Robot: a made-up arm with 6 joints. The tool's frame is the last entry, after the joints.
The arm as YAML. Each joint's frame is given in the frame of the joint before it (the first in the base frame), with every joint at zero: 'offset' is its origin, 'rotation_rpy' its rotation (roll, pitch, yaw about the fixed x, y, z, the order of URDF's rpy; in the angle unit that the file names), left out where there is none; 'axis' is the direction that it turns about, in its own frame. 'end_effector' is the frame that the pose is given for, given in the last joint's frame.
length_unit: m
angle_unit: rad
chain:
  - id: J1
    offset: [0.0, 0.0, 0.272]
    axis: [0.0, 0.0, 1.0]
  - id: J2
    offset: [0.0, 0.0, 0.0]
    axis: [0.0, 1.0, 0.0]
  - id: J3
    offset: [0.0, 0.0, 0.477]
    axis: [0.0, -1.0, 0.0]
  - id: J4
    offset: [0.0, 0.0, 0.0]
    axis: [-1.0, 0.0, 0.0]
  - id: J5
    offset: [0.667, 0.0, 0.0]
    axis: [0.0, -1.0, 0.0]
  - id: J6
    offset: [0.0, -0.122, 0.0]
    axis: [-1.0, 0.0, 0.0]
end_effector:
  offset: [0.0, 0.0, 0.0]
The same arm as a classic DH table. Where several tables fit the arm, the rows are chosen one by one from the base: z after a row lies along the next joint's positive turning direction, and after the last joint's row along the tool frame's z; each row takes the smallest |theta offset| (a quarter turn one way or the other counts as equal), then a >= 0, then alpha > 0; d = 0 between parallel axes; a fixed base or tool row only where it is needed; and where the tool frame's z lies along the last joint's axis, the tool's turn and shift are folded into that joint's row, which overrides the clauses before.
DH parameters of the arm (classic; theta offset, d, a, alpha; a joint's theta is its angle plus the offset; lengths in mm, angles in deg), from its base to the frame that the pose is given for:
J1: 0 272 0 -90
J2: -90 0 477 180
J3: 0 0 0 -90
J4: 0 -667 0 90
J5: 0 122 0 -90
J6: 90 0 0 90
tool (fixed): -90 0 0 0

